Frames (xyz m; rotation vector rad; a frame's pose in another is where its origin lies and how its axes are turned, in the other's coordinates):
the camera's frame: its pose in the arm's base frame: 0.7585 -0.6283 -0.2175 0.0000 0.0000 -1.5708
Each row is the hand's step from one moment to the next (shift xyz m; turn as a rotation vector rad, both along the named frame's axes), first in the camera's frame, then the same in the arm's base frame.
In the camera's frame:
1: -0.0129 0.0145 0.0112 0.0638 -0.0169 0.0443
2: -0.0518 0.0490 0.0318 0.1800 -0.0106 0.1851
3: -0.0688 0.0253 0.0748 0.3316 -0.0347 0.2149
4: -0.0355 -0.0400 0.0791 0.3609 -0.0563 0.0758
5: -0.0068 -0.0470 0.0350 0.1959 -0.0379 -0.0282
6: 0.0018 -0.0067 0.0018 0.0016 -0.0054 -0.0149
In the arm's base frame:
1: 0.0145 0.0129 0.0112 -0.0169 -0.0638 0.0443
2: 0.0490 0.0518 0.0318 -0.0106 -0.1800 0.1851
3: 0.0253 0.0688 0.0748 -0.0347 -0.3316 0.2149
4: -0.0400 0.0355 0.0791 -0.0563 -0.3609 0.0758
5: -0.0470 0.0068 0.0350 -0.0379 -0.1959 -0.0282
6: -0.0067 -0.0018 0.0018 -0.0054 -0.0016 -0.0149

